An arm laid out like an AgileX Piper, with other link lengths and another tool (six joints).
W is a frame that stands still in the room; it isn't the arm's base.
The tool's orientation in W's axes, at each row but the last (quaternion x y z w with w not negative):
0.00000, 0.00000, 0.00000, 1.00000
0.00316, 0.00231, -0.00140, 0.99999
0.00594, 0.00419, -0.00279, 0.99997
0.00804, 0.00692, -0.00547, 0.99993
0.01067, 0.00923, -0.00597, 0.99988
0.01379, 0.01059, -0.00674, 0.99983
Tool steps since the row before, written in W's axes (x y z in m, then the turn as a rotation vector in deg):
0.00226, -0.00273, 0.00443, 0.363, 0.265, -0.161
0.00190, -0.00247, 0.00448, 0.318, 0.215, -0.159
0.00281, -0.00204, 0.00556, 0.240, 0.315, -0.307
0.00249, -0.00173, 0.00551, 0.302, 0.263, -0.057
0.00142, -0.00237, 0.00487, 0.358, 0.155, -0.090
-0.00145, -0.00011, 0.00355, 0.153, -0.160, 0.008
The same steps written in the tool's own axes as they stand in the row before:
0.00226, -0.00273, 0.00443, 0.363, 0.265, -0.161
0.00189, -0.00244, 0.00450, 0.318, 0.215, -0.159
0.00277, -0.00196, 0.00561, 0.241, 0.313, -0.309
0.00243, -0.00161, 0.00557, 0.300, 0.265, -0.057
0.00136, -0.00225, 0.00494, 0.358, 0.157, -0.087
-0.00152, -0.00003, 0.00352, 0.155, -0.158, 0.016

